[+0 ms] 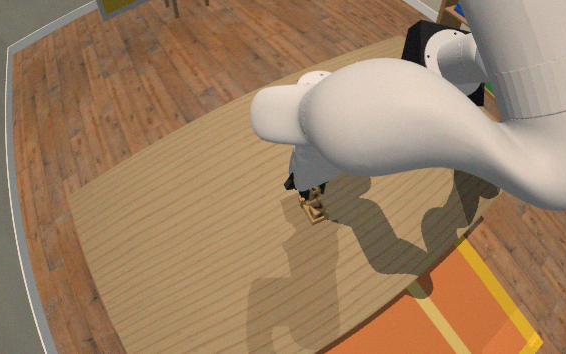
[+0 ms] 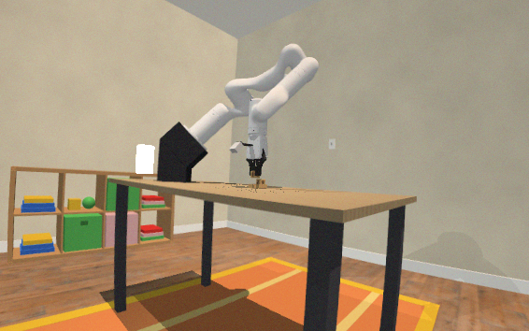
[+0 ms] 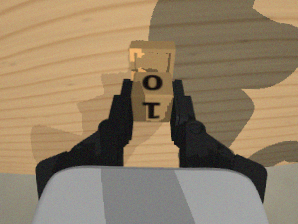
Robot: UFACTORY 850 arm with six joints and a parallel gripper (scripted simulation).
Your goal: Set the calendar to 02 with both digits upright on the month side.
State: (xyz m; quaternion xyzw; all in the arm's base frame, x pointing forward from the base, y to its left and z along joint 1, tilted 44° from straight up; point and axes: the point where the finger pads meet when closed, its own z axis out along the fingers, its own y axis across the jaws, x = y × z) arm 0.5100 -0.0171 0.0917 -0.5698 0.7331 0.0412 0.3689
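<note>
My gripper is now 20 mm above the wooden cube. The rest, counted from my hand: wooden calendar tray: 20 mm to the left, 70 mm below.
</note>
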